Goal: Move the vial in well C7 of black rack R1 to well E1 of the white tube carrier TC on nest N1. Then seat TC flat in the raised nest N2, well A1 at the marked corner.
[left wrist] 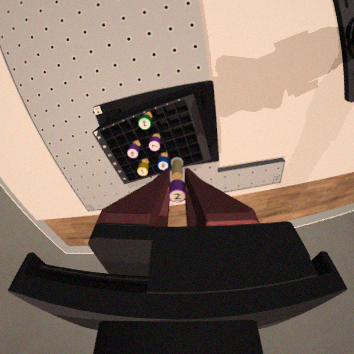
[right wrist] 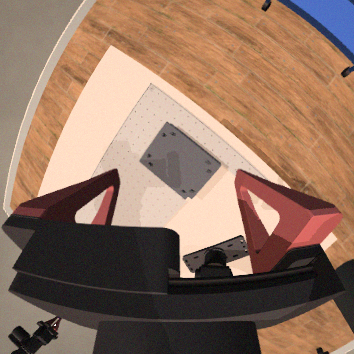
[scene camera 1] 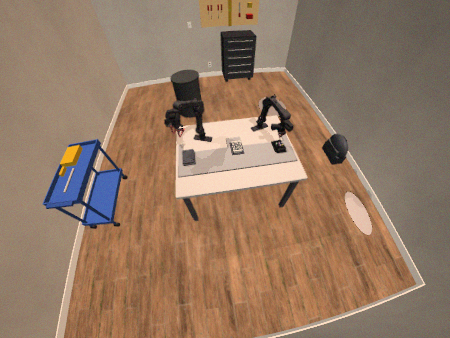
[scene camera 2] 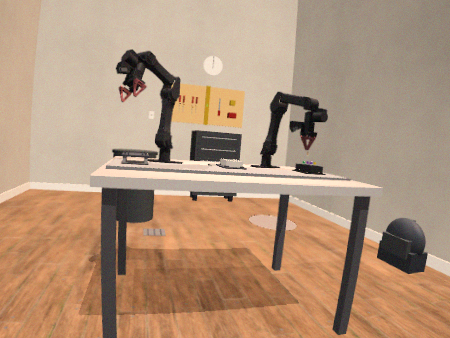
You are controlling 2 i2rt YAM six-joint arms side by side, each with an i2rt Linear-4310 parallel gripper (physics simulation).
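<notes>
My left gripper (scene camera 1: 282, 134) (scene camera 2: 307, 148) (left wrist: 176, 174) is shut on a purple-capped vial marked 2 (left wrist: 177, 189), which hangs clear above black rack R1 (scene camera 1: 278, 146) (scene camera 2: 309, 169) (left wrist: 214, 120). Several other vials stand in the rack, with green, purple, blue and yellow caps. The white tube carrier TC (scene camera 1: 236, 147) (scene camera 2: 231, 163) sits on low nest N1 at mid-table; its wells are too small to read. The raised nest N2 (scene camera 1: 188, 157) (scene camera 2: 134, 153) (right wrist: 181, 161) is at picture left, with nothing on it. My right gripper (scene camera 1: 177, 131) (scene camera 2: 129, 95) (right wrist: 176, 174) is open and empty, high above the table's left side.
A grey perforated board (scene camera 1: 215, 166) (left wrist: 165, 25) (right wrist: 127, 135) lies under the rack and nests on the pale table (scene camera 1: 240, 184). TC stands between R1 and N2. A blue cart (scene camera 1: 106, 197) stands on the floor at picture left, and a dark bin (scene camera 1: 187, 90) stands behind the table.
</notes>
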